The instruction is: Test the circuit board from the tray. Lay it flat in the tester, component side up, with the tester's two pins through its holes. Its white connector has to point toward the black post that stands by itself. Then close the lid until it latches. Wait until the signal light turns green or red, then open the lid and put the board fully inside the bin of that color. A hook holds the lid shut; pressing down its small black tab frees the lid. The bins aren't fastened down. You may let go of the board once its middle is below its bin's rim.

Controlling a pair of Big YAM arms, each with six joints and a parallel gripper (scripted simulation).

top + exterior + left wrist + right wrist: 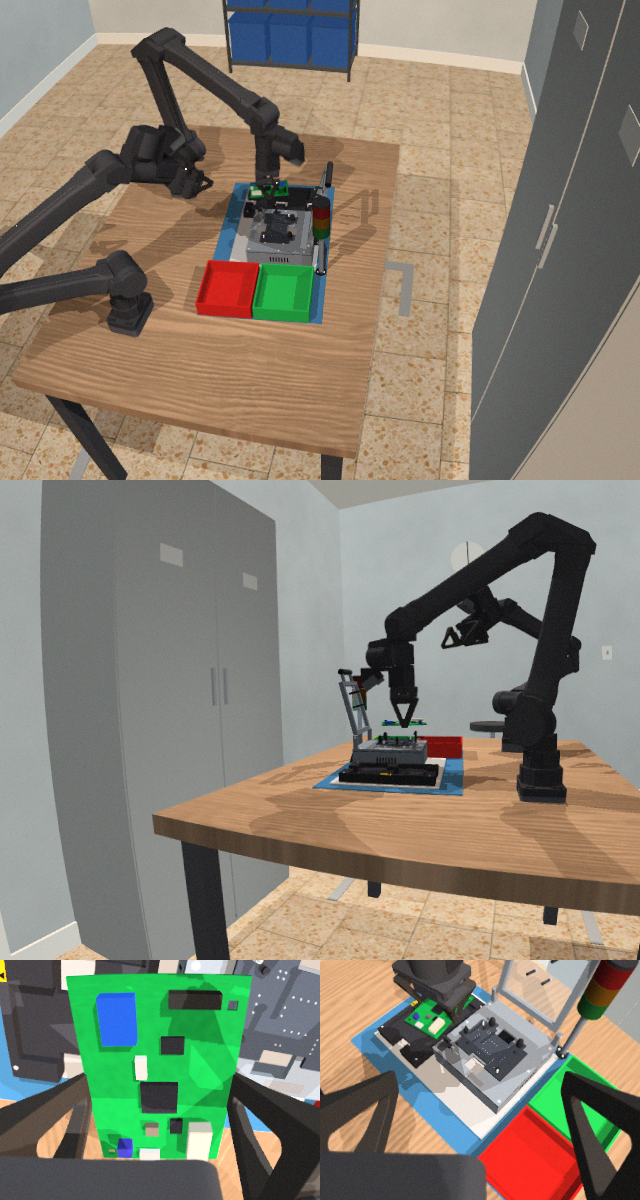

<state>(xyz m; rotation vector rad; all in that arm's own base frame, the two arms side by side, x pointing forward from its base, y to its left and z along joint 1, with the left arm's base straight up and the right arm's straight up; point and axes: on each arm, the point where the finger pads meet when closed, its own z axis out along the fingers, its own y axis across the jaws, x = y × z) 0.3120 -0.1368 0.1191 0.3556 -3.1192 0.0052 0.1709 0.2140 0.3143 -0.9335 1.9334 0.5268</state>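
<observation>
The black hook is 40 mm to the right of my left hand, 40 mm below it and 30 mm behind it. Round my left hand: green circuit board right at my left hand; then red bin 300 mm to the right, 110 mm below, 60 mm behind; then clear lid 160 mm ahead, 90 mm to the right, 50 mm above.
</observation>
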